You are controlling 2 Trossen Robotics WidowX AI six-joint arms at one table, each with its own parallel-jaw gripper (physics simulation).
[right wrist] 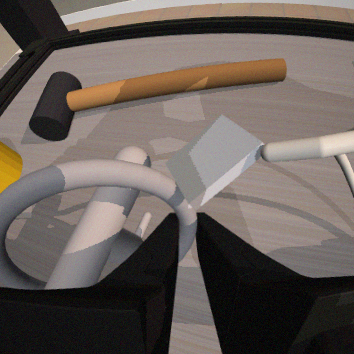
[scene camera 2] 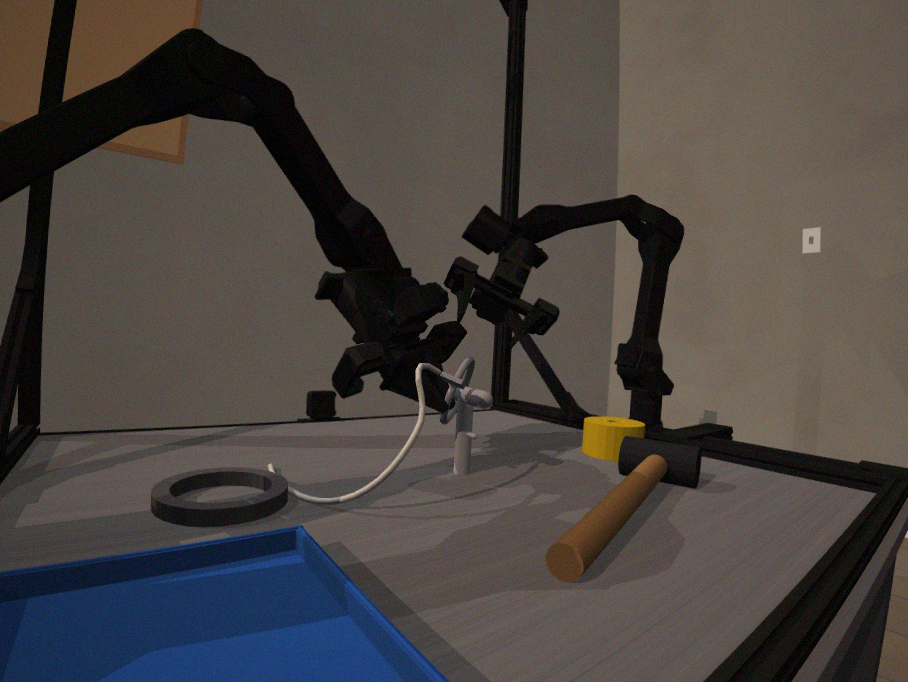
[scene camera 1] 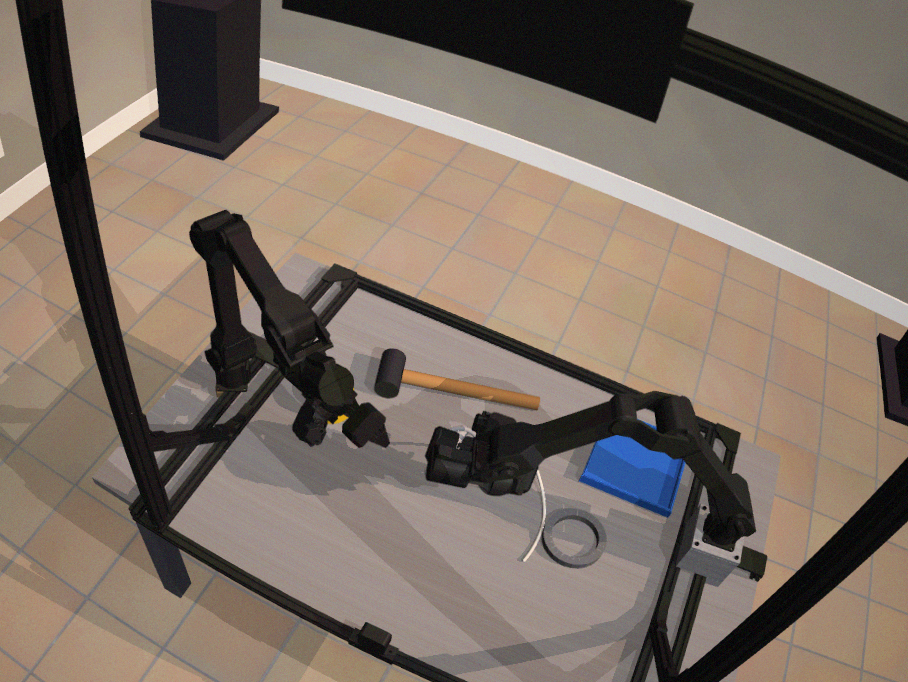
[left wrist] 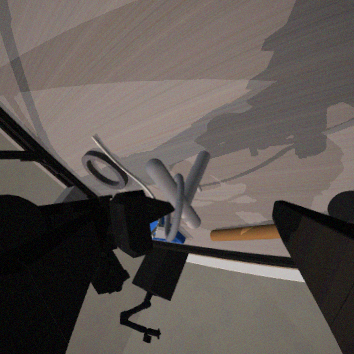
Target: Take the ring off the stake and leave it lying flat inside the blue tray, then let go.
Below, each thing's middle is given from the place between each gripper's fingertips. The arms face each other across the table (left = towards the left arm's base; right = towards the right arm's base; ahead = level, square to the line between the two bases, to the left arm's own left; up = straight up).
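Left gripper: it is 9 cm short of the light grey ring (right wrist: 222,150), 13 cm to the left of it and 7 cm above it. Counted from my left hand, the yellow cylinder (scene camera 2: 602,436) is 14 cm ahead, 15 cm to the left and 15 cm below; the grey stake (right wrist: 98,236) is 7 cm ahead, 11 cm to the right and 15 cm below; the white cord (scene camera 2: 418,372) is 6 cm ahead, 25 cm to the right and 10 cm below.
My right hand is 1 cm past the light grey ring, 2 cm to the right of it and 2 cm below it. From this right hand I have these distances: hammer (scene camera 2: 645,462), 17 cm ahead, 9 cm to the left, 6 cm below; grey stake, 3 cm behind, 4 cm to the left, 6 cm below; white cord, 4 cm behind, 10 cm to the right, 1 cm below.
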